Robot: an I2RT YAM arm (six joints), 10 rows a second.
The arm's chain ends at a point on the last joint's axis. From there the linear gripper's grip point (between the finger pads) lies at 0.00 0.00 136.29 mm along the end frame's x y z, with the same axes.
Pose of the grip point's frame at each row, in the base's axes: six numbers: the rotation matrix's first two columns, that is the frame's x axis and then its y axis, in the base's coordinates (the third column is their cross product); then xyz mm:
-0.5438 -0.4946 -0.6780 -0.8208 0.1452 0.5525 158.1 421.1 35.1
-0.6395 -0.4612 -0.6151 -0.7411 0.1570 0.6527 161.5 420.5 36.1
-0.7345 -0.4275 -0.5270 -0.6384 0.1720 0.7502 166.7 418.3 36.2
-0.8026 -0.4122 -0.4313 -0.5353 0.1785 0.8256 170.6 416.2 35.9
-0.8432 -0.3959 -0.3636 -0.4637 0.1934 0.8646 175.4 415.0 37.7
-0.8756 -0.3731 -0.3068 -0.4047 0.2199 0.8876 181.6 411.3 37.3
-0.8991 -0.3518 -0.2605 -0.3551 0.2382 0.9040 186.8 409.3 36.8
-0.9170 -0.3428 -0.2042 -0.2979 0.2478 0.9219 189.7 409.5 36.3
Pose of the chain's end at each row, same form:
-0.5438 -0.4946 -0.6780 -0.8208 0.1452 0.5525 181.9 304.3 101.2
-0.6395 -0.4612 -0.6151 -0.7411 0.1570 0.6527 189.4 301.5 96.4
-0.7345 -0.4275 -0.5270 -0.6384 0.1720 0.7502 198.1 297.3 90.6
-0.8026 -0.4122 -0.4313 -0.5353 0.1785 0.8256 206.5 294.4 85.5
-0.8432 -0.3959 -0.3636 -0.4637 0.1934 0.8646 212.5 292.7 84.9
-0.8756 -0.3731 -0.3068 -0.4047 0.2199 0.8876 217.5 288.5 84.1
-0.8991 -0.3518 -0.2605 -0.3551 0.2382 0.9040 221.7 285.9 83.0
-0.9170 -0.3428 -0.2042 -0.2979 0.2478 0.9219 225.9 286.0 81.2

